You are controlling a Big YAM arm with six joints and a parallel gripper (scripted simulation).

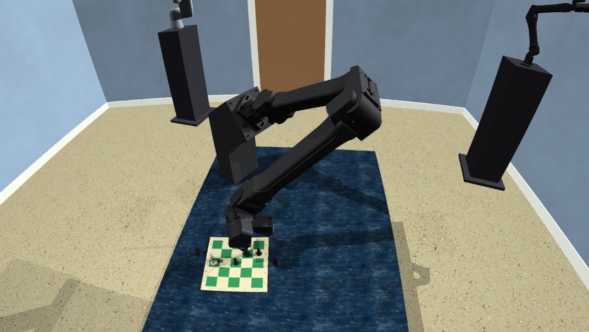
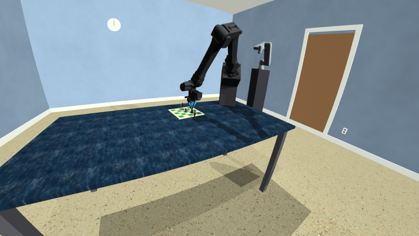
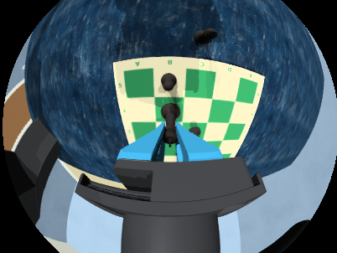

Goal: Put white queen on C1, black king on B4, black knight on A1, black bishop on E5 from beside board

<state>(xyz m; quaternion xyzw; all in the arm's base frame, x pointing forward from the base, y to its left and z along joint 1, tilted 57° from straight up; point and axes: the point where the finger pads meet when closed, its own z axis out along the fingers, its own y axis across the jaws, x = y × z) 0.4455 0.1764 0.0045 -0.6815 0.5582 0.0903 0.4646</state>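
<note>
Now: hand 1 cm above the black king. Round my hand: white queen (8 cm ahead, 9 cm to the right, 1 cm below); then cream board (5 cm ahead, 2 cm to the right, 4 cm below).
</note>
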